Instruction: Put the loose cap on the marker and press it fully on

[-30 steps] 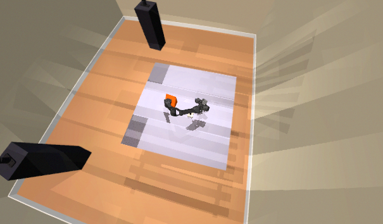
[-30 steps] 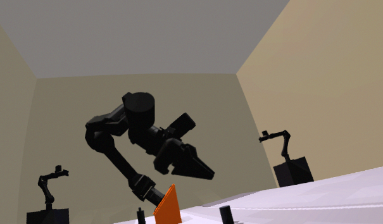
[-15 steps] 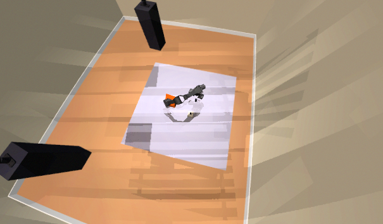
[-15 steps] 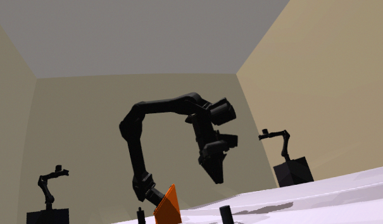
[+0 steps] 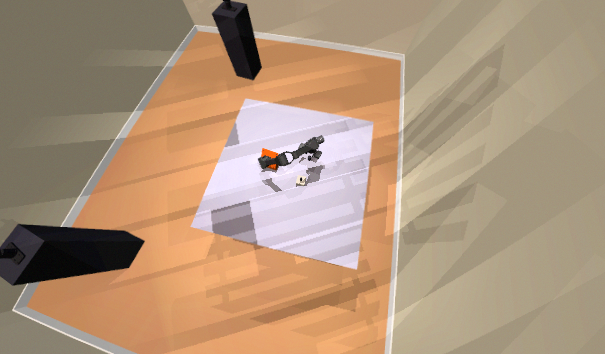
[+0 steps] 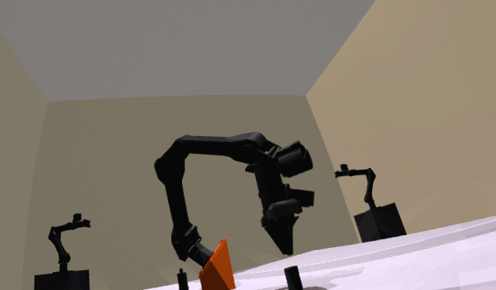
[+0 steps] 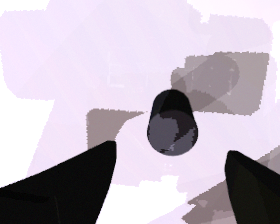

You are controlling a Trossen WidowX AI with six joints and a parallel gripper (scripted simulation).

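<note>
My gripper tip is now 5 cm above the dark cap. Round my gripper tip: pale holder block 22 cm to the right, 5 cm below, 1 cm ahead.
</note>
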